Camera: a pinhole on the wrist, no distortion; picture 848 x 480 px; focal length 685.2 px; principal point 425.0 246.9 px. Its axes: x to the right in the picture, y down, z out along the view. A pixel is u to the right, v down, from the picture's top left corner.
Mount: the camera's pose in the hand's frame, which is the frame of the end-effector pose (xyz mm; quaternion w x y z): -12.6 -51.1 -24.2 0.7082 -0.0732 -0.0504 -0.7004
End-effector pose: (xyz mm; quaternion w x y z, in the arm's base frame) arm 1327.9 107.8 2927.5 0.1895 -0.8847 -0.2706 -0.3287
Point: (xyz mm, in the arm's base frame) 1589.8 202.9 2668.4
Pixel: 247.6 288.3
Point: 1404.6 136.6 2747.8
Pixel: 213.7 66.4
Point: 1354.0 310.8 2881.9
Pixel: outside the picture
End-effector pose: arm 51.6 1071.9 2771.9 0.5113 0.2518 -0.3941 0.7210
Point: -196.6 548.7 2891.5
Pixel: 145.5 122.2
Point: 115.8 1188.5 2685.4
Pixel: behind the camera
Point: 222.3 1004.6 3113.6
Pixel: outside the picture
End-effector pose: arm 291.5 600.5 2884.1 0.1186 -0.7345 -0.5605 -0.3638
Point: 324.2 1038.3 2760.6
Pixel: outside the picture
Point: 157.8 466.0 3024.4
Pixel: behind the camera
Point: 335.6 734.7 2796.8
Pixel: 454.9 440.0
